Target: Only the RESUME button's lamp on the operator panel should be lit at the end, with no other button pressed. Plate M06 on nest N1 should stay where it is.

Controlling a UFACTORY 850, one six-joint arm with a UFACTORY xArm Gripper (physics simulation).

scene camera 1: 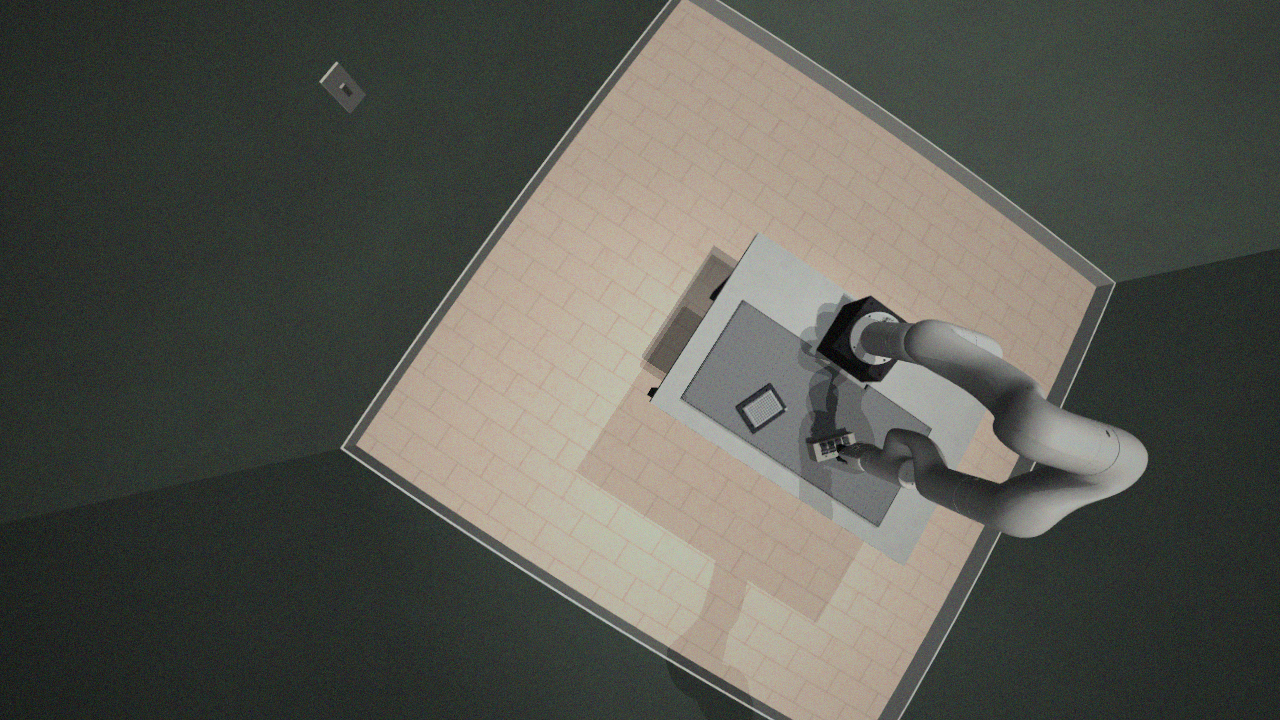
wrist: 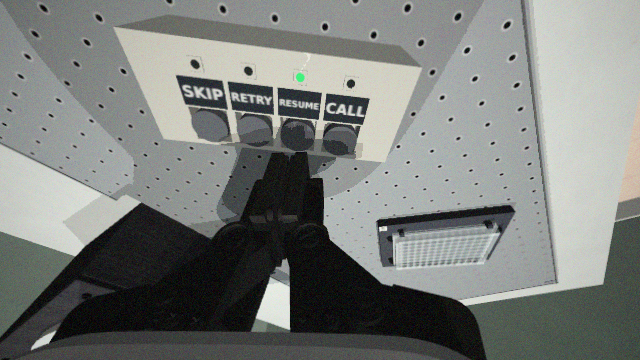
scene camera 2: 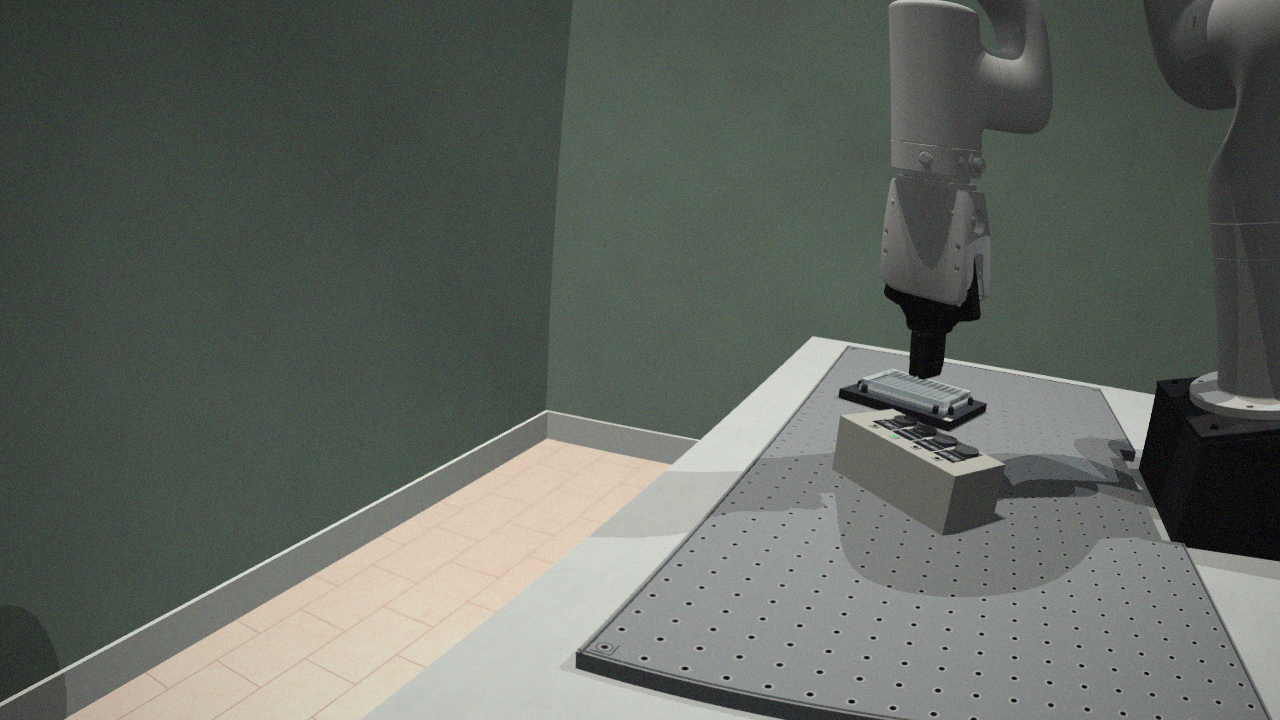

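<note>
The beige operator panel [scene camera 1: 819, 454] [scene camera 2: 886, 465] [wrist: 145, 55] stands on the pegboard. In the wrist view its RESUME lamp [wrist: 300, 77] is lit green; the SKIP lamp [wrist: 195, 64], RETRY lamp [wrist: 248, 71] and CALL lamp [wrist: 351, 83] are dark. The round RESUME button [wrist: 297, 134] shows below its label, between the RETRY button [wrist: 255, 130] and the CALL button [wrist: 340, 138]. My gripper [scene camera 2: 925, 374] [wrist: 294, 176] is shut and empty, raised above the panel and apart from the buttons. The clear plate [scene camera 1: 762, 408] [scene camera 2: 917, 391] [wrist: 445, 245] sits on a dark nest [scene camera 1: 742, 412] [scene camera 2: 848, 394] [wrist: 445, 217]; their markings are not readable.
The grey pegboard [scene camera 1: 729, 358] [scene camera 2: 760, 608] [wrist: 450, 175] lies on the pale table [scene camera 1: 778, 268] [scene camera 2: 528, 626] [wrist: 575, 200]. The arm's black base [scene camera 1: 841, 344] [scene camera 2: 1208, 483] [wrist: 145, 245] stands beside the pegboard. The nest is beyond the panel in scene camera 2.
</note>
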